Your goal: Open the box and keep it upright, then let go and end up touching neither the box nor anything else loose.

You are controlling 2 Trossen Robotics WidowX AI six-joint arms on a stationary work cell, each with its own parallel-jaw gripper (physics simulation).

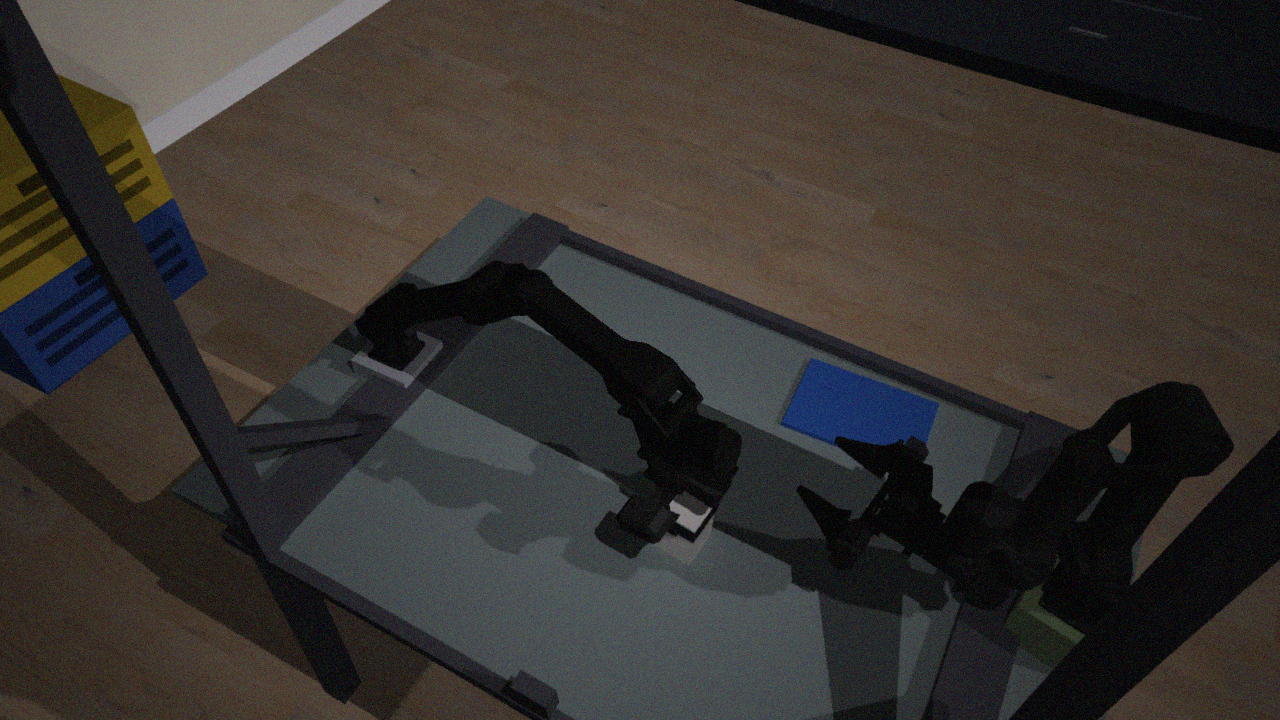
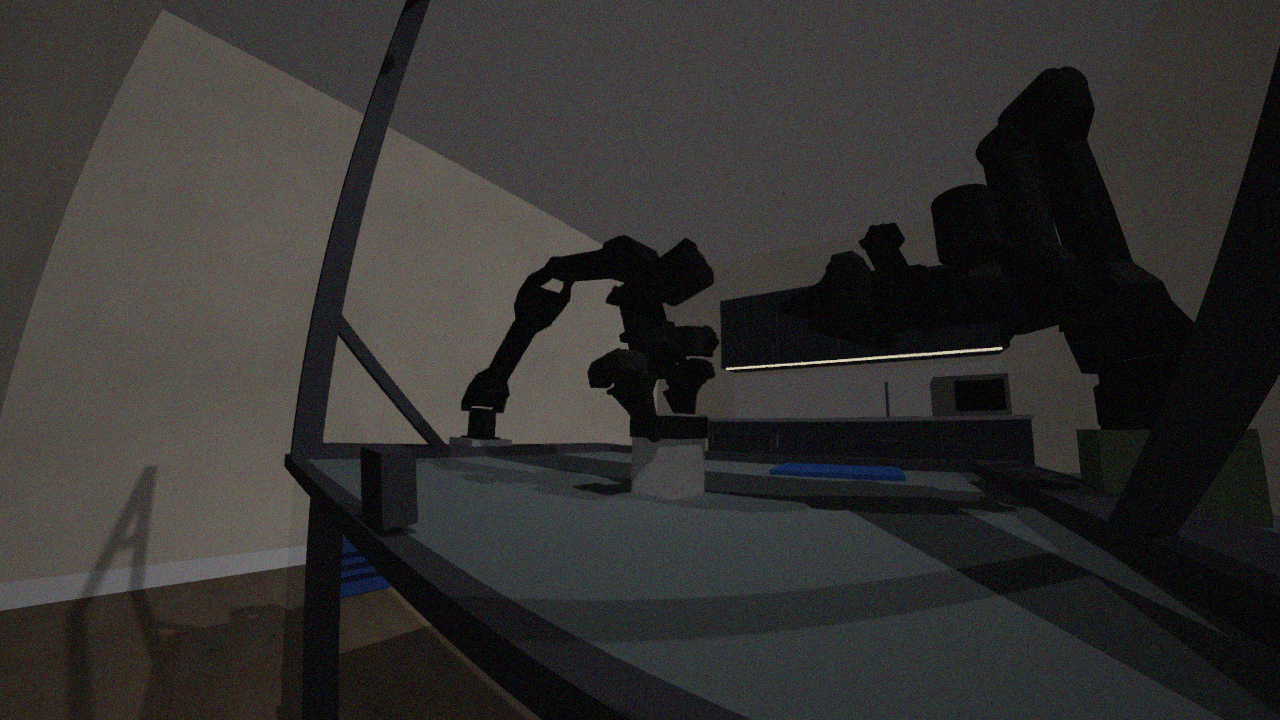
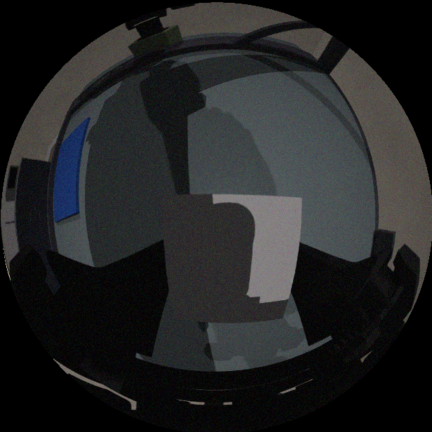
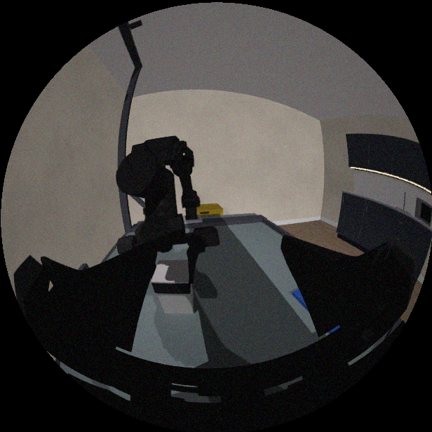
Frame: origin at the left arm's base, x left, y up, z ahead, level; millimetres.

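Where they show: left gripper, fingertip midpoint: [image 1: 687,515] [image 2: 673,438]; right gripper, fingertip midpoint: [image 1: 817,462] [image 2: 795,317]; left arm's base, link origin: [image 1: 397,350] [image 2: 480,438]; right arm's base, link origin: [image 1: 1073,602] [image 2: 1150,429].
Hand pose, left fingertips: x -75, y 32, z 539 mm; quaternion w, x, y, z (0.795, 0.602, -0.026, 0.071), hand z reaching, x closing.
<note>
Things, the pixels of their top centre, and the offset from my left fingertips.
- pale body, top centre: [image 2: 669,415] [image 1: 684,501] dz -7, dx +0, dy +28 mm
- pale-topped lid, top centre: [image 2: 669,414] [image 1: 685,501] dz -7, dx +0, dy +30 mm
- flat blue slab, top centre: [image 1: 861,412] [image 2: 837,468] dz +151, dx +331, dy -58 mm
- green block, top centre: [image 1: 1073,602] [image 2: 1150,429] dz +478, dx +111, dy +11 mm
- dark block, top centre: [image 2: 390,446] [image 1: 533,686] dz -66, dx -292, dy -8 mm
The box is small, with a pale body [image 1: 684,547] [image 2: 668,470] [image 4: 176,303] and a pale-topped lid [image 1: 691,512] [image 2: 673,428] [image 3: 272,240] [image 4: 171,287] with a dark rim. It stands upright on the table, and the lid sits on the body with no gap showing. My left gripper [image 1: 682,515] [image 2: 665,417] [image 3: 229,242] points down over the box, fingers against two opposite sides of the lid, shut on it; the fingertips are partly hidden beside it. My right gripper [image 1: 819,463] [image 4: 220,245] is open and empty, held above the table to the right of the box.
A flat blue slab [image 1: 859,401] [image 2: 836,471] [image 3: 71,175] lies on the table's far side. A green block [image 1: 1042,626] [image 2: 1235,488] is under the right arm's base. A dark block [image 1: 532,691] [image 2: 387,488] sits on the near edge. Frame posts [image 1: 170,304] [image 2: 344,268] rise at the sides.
</note>
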